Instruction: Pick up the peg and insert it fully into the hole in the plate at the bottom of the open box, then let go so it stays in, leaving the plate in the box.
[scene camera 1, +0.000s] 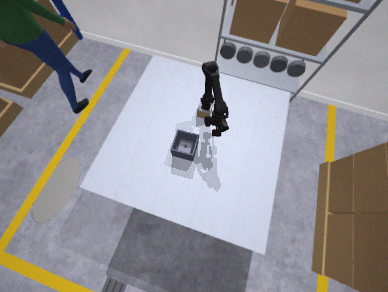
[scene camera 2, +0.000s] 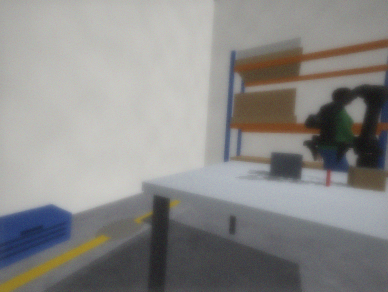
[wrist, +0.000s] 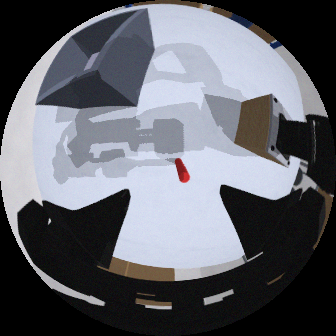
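Seen in the pictures: gripper, fingertip midpoint: (scene camera 1: 214, 128) (scene camera 2: 326, 161) (wrist: 175, 192); arm's base, link origin: (scene camera 1: 206, 106) (scene camera 2: 366, 167) (wrist: 284, 137).
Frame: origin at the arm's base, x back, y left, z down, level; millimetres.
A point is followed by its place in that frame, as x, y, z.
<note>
The red peg (scene camera 2: 328, 178) {-151, 133, 60} (wrist: 182, 171) {-155, 120, 21} stands upright on the table; in scene camera 1 the gripper hides it. The dark grey open box (scene camera 1: 183, 154) {-428, -1, -11} (scene camera 2: 286, 166) {-334, 56, 34} (wrist: 127, 70) {-265, 11, 19} stands on the table, at the upper left in the wrist view. The pale plate (scene camera 1: 183, 143) (wrist: 93, 61) lies at its bottom, with a small dark hole near its middle in scene camera 1; the box walls hide most of it in the wrist view. My gripper (scene camera 1: 217, 127) {-164, 130, -18} (scene camera 2: 326, 151) (wrist: 175, 192) {-164, 130, -18} is open and empty, above the peg, with the peg showing just ahead of the gap between the fingertips in the wrist view.
A brown block (scene camera 1: 203, 114) {-54, 2, 38} (scene camera 2: 367, 178) {-5, 46, 47} (wrist: 254, 125) {-53, 9, 42} is at the arm's base, to the right of the peg in the wrist view. The white table (scene camera 1: 240, 200) {-547, 474, 98} (scene camera 2: 215, 187) {-534, 568, 99} bears the arm's shadows. A person (scene camera 1: 57, 60) stands beyond the table, beside shelving.
</note>
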